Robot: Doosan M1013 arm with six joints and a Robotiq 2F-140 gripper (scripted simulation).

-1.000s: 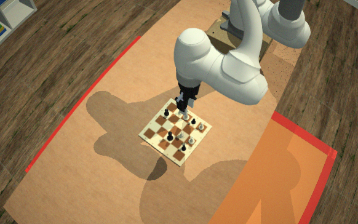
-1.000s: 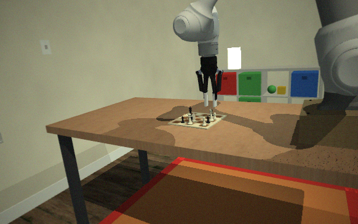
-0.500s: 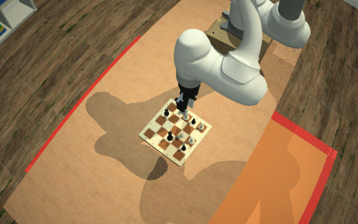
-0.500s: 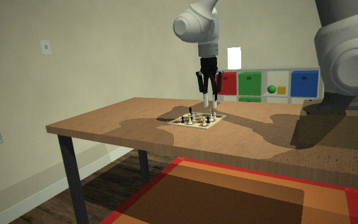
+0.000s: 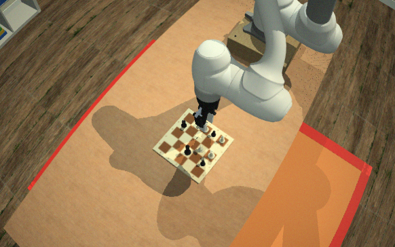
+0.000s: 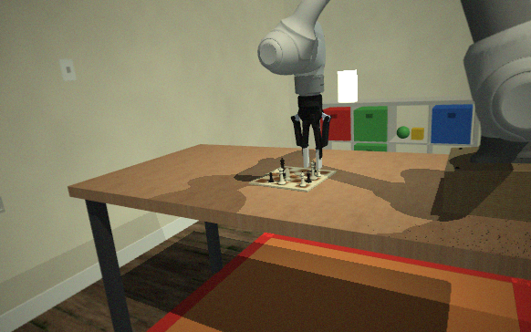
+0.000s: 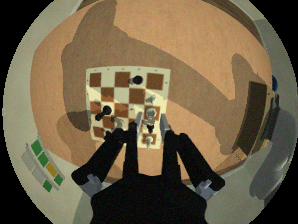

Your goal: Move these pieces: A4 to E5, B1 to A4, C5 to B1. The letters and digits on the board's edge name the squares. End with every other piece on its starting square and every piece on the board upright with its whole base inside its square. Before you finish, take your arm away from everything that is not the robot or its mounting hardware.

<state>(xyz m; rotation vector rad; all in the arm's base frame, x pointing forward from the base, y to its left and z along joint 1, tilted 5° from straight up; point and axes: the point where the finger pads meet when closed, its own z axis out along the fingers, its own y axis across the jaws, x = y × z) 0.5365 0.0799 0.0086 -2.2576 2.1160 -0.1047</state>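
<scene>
Now: the white chess piece 4 cm below my hand. The rest, counted from my hand: small chessboard: 7 cm ahead, 1 cm to the left, 7 cm below.
</scene>
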